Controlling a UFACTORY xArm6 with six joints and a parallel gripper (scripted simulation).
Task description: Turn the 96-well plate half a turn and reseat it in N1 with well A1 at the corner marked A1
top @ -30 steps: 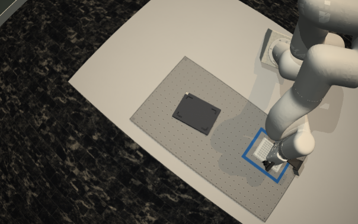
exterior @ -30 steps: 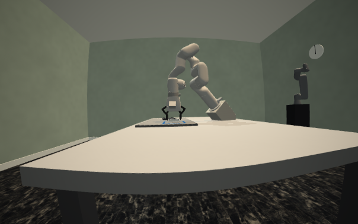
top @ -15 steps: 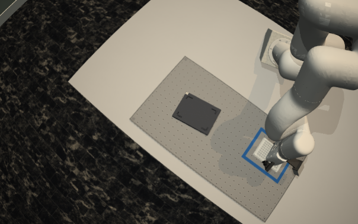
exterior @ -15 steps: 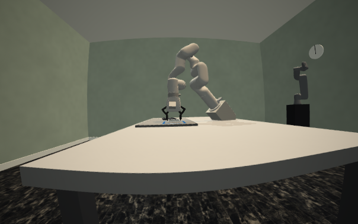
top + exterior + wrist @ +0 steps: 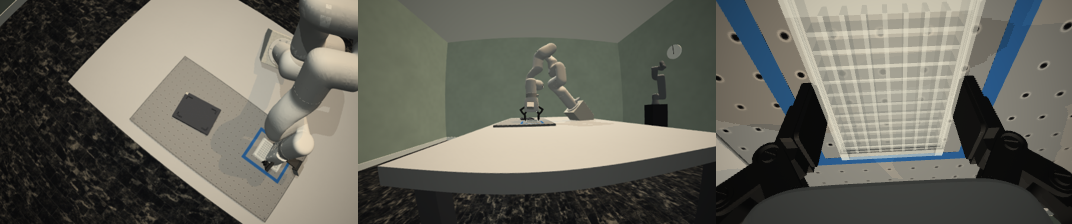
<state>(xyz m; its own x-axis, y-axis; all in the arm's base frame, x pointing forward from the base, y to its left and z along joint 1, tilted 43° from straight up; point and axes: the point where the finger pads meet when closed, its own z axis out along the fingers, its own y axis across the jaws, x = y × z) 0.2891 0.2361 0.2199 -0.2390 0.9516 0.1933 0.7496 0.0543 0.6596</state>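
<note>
Right now my hand is 10 mm above the 96-well plate. Round my hand: small A1 mark (410 mm to the right, 130 mm ahead, 10 mm below); then dark plate nest N1 (320 mm to the right, 150 mm ahead, 10 mm below).
</note>
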